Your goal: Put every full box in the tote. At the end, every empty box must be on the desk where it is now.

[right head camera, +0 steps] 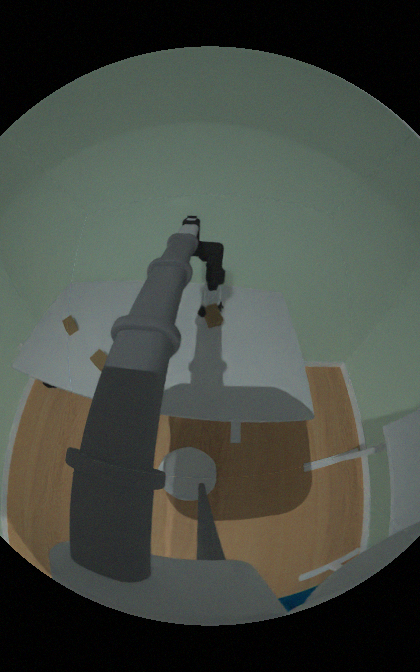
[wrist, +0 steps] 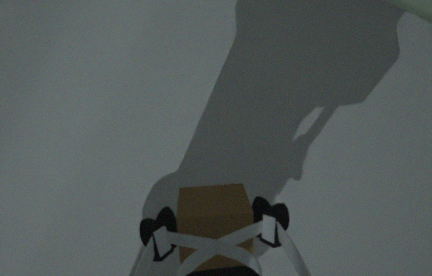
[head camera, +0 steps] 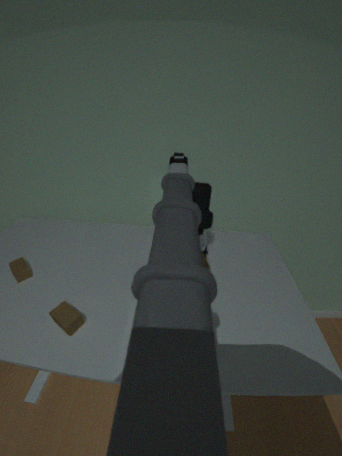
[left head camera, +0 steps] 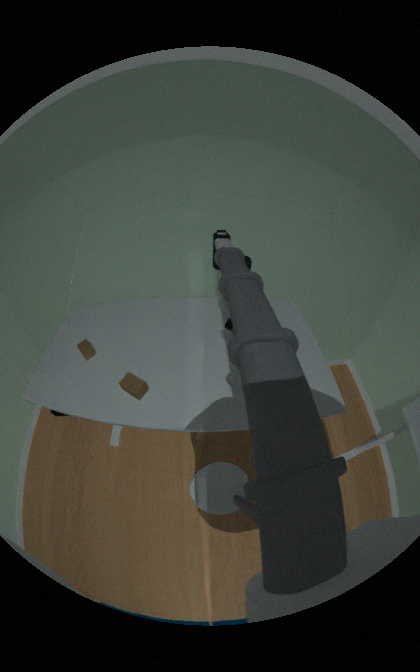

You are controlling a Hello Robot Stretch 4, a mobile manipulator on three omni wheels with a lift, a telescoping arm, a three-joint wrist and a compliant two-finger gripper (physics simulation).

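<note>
Two brown boxes lie on the pale desk (head camera: 260, 300) (left head camera: 170, 340) (right head camera: 270, 340) (wrist: 75, 100), toward its left: a farther box (head camera: 21, 270) (left head camera: 86, 349) (right head camera: 70, 325) and a nearer box (head camera: 67, 317) (left head camera: 134, 386) (right head camera: 99, 360). My gripper (right head camera: 211, 308) (wrist: 214, 217) points down over the desk's right part, shut on a third brown box (right head camera: 214, 317) (wrist: 214, 200), with a black pad against each side. I cannot tell whether this box touches the desk. The arm mostly hides it in the head view. Box contents cannot be seen. No tote shows clearly.
A round grey disc (left head camera: 218, 488) (right head camera: 189, 474) stands in front of the desk on the wooden floor. A blue edge (left head camera: 175, 620) (right head camera: 297, 599) shows at the bottom. A pale panel (right head camera: 407, 470) stands at the right. The green wall (head camera: 90, 125) rises behind the desk.
</note>
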